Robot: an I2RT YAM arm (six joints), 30 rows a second.
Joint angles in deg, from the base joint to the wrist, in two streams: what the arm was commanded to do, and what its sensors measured. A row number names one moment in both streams.
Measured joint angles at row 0:
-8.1, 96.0, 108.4, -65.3, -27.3, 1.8
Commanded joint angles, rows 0 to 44:
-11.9, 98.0, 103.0, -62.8, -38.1, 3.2
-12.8, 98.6, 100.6, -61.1, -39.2, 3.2
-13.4, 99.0, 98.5, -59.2, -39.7, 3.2
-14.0, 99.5, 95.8, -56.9, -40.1, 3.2
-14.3, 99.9, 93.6, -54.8, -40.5, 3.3
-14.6, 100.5, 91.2, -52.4, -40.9, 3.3
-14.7, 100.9, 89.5, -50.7, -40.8, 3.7
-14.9, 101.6, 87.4, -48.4, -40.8, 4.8
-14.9, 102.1, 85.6, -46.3, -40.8, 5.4
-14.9, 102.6, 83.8, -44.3, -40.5, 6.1
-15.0, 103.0, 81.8, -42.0, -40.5, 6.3
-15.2, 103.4, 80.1, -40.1, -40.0, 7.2
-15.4, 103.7, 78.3, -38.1, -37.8, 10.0
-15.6, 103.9, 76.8, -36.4, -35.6, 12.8
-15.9, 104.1, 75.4, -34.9, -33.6, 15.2
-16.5, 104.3, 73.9, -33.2, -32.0, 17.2
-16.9, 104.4, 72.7, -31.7, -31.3, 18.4
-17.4, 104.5, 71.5, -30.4, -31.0, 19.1
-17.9, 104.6, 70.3, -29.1, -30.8, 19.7
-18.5, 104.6, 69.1, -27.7, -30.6, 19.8
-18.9, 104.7, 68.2, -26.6, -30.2, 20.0
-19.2, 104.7, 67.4, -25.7, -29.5, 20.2
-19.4, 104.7, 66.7, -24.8, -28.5, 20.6
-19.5, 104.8, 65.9, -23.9, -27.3, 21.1
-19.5, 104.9, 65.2, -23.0, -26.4, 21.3
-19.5, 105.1, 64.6, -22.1, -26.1, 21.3
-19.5, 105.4, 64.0, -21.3, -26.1, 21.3
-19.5, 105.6, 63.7, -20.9, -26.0, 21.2
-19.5, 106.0, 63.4, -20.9, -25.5, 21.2
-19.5, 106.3, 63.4, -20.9, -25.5, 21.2
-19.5, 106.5, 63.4, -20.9, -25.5, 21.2
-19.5, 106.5, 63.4, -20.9, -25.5, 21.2
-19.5, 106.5, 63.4, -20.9, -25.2, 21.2
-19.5, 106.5, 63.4, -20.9, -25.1, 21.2
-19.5, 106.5, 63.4, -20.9, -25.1, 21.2
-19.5, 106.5, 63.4, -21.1, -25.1, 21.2
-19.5, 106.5, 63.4, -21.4, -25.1, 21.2
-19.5, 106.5, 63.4, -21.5, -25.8, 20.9
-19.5, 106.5, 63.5, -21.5, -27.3, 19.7
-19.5, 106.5, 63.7, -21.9, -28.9, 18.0
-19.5, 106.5, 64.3, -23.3, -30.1, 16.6
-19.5, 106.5, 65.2, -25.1, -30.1, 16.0
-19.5, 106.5, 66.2, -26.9, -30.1, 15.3
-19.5, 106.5, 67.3, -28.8, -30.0, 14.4
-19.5, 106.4, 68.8, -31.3, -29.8, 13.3
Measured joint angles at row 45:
-19.7, 106.5, 64.8, -29.2, -28.3, 17.4
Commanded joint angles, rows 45 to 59:
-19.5, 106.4, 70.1, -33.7, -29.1, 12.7
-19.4, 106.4, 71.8, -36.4, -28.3, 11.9
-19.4, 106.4, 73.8, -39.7, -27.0, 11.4
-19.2, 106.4, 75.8, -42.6, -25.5, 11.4
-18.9, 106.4, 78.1, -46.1, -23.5, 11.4
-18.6, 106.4, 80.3, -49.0, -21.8, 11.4
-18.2, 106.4, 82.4, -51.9, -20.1, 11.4
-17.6, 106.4, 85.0, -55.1, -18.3, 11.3
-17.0, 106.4, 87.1, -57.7, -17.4, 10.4
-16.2, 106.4, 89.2, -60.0, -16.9, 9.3
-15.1, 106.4, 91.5, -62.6, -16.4, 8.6
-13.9, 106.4, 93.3, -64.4, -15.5, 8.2
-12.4, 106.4, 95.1, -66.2, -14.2, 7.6
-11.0, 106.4, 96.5, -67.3, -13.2, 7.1
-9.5, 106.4, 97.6, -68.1, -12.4, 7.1
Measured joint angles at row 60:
-13.3, 106.5, 93.9, -66.9, -16.8, 9.5
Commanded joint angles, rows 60 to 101:
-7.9, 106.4, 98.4, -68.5, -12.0, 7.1
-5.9, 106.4, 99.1, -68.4, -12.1, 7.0
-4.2, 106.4, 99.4, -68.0, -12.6, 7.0
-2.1, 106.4, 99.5, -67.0, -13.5, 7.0
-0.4, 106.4, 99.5, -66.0, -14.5, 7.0
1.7, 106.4, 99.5, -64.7, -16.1, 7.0
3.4, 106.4, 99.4, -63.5, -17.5, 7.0
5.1, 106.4, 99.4, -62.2, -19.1, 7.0
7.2, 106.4, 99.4, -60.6, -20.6, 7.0
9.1, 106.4, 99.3, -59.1, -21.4, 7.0
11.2, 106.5, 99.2, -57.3, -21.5, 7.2
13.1, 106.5, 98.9, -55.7, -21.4, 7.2
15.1, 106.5, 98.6, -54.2, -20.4, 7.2
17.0, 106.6, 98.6, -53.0, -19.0, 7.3
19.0, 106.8, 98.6, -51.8, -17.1, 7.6
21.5, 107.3, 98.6, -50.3, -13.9, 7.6
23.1, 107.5, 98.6, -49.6, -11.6, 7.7
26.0, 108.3, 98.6, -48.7, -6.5, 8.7
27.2, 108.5, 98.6, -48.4, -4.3, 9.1
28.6, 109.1, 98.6, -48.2, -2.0, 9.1
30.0, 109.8, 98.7, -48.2, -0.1, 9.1
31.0, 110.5, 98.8, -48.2, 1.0, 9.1
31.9, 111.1, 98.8, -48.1, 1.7, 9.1
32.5, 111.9, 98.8, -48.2, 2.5, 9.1
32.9, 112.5, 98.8, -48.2, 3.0, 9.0
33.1, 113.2, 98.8, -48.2, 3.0, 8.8
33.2, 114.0, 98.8, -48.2, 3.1, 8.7
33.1, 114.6, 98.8, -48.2, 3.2, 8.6
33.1, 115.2, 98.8, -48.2, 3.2, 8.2
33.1, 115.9, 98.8, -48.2, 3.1, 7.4
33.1, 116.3, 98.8, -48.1, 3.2, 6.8
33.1, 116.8, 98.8, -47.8, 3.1, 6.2
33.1, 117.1, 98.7, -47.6, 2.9, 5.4
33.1, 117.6, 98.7, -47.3, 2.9, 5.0
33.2, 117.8, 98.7, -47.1, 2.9, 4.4
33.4, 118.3, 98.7, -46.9, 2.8, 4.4
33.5, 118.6, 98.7, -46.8, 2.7, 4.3
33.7, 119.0, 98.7, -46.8, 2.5, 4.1
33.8, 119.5, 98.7, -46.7, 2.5, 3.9
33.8, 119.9, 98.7, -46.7, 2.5, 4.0
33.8, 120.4, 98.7, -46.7, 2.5, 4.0
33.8, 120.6, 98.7, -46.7, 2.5, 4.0
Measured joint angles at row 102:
33.5, 118.9, 98.1, -47.1, 1.9, 4.9
